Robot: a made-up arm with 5 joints. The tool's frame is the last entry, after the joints.
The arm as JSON. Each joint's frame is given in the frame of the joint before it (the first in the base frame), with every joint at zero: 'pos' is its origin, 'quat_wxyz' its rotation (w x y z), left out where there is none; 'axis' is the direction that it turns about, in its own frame. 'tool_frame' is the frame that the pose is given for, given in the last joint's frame.
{
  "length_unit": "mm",
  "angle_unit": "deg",
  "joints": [
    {
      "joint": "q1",
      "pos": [
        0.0,
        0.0,
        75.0
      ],
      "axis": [
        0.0,
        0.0,
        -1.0
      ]
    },
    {
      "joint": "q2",
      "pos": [
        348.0,
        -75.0,
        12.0
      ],
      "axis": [
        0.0,
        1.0,
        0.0
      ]
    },
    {
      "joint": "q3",
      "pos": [
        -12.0,
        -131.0,
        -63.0
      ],
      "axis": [
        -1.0,
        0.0,
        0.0
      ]
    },
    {
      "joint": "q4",
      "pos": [
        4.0,
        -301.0,
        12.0
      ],
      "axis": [
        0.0,
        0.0,
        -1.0
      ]
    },
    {
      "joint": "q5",
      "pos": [
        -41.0,
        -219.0,
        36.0
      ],
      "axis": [
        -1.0,
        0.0,
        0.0
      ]
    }
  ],
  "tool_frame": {
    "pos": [
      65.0,
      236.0,
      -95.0
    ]
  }
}
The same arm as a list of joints. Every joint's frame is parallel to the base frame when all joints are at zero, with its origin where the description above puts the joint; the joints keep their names.
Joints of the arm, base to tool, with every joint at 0 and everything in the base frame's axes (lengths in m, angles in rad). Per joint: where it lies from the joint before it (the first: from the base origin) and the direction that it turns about. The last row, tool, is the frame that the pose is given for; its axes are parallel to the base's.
q1: offset 0 0 0.075 axis 0 0 -1
q2: offset 0.348 -0.075 0.012 axis 0 1 0
q3: offset -0.012 -0.131 -0.063 axis -1 0 0
q4: offset 0.004 -0.301 0.012 axis 0 0 -1
q5: offset -0.041 -0.219 0.036 axis -1 0 0
tool: offset 0.065 0.236 -0.095

